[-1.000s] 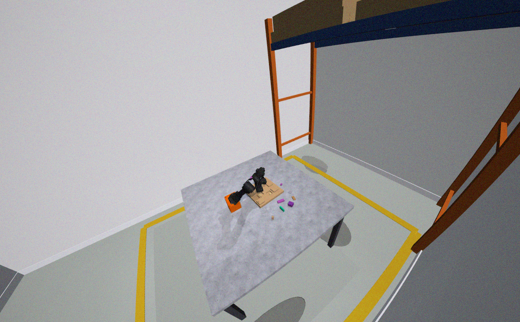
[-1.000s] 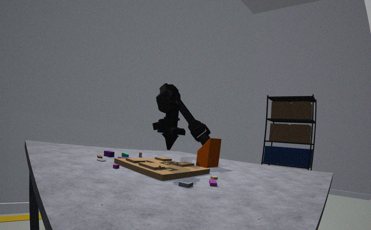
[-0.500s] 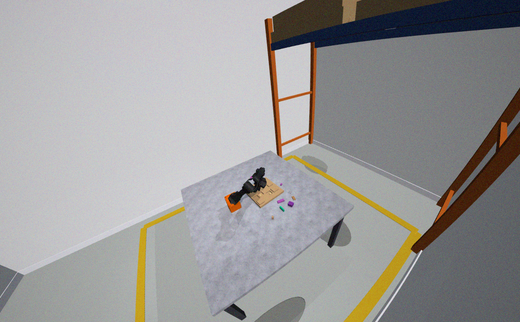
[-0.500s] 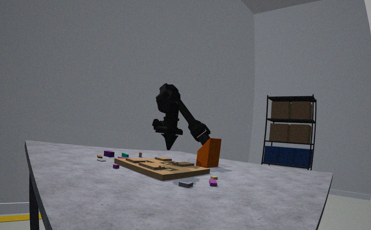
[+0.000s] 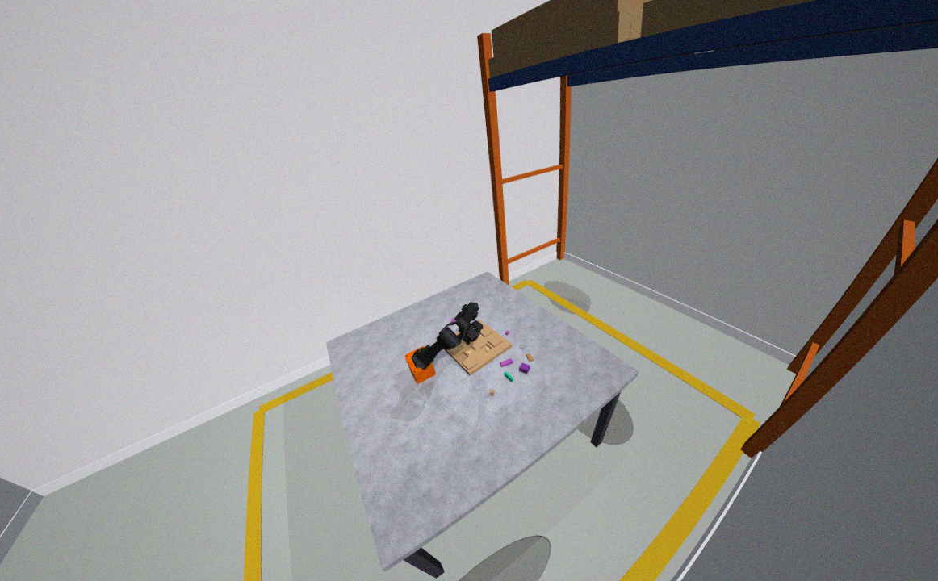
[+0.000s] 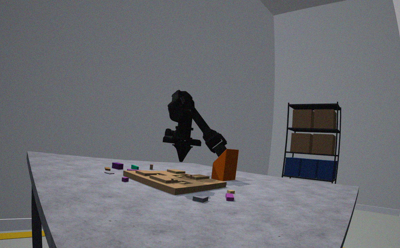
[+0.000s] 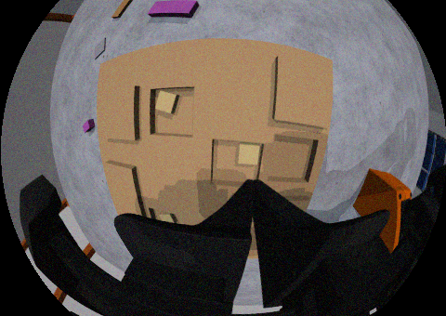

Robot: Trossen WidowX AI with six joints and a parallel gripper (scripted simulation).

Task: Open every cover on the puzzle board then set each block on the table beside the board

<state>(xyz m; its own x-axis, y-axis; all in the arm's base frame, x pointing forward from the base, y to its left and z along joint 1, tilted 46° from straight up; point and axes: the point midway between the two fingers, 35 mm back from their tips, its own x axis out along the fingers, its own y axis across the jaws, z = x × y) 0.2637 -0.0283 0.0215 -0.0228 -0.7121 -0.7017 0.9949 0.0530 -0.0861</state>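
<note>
Right now the tan puzzle board is 60 mm below my gripper tip, 60 mm ahead of it and 20 mm to the left of it.
</note>
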